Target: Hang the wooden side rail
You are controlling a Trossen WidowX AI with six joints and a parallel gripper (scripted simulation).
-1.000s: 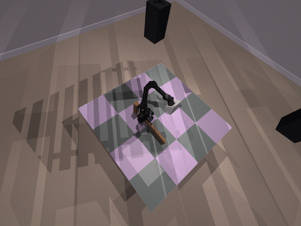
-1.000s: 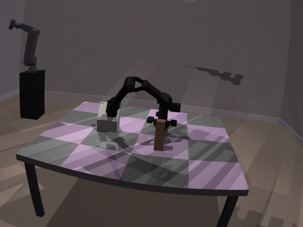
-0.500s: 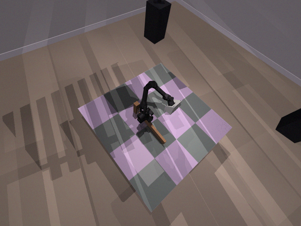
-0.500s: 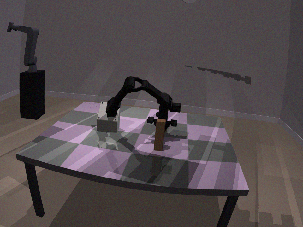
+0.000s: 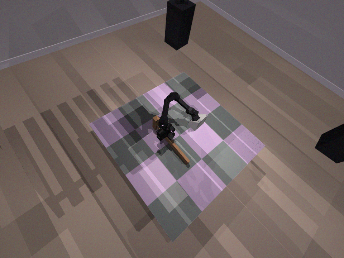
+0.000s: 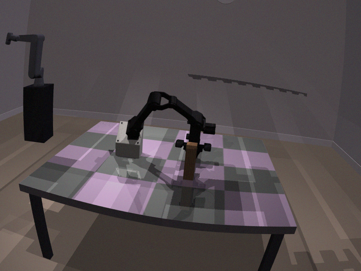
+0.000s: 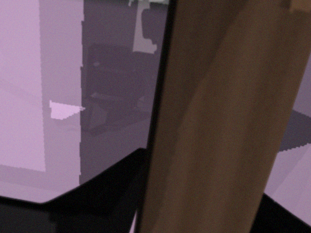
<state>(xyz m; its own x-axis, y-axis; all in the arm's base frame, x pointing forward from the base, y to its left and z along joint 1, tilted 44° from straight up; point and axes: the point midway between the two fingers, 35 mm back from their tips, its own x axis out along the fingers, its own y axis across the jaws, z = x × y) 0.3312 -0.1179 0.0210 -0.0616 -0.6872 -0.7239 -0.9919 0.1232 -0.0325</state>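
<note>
Right now my gripper tip is 15 cm to the left of the wooden headboard post, 4 cm below it and 2 cm past it.
</note>
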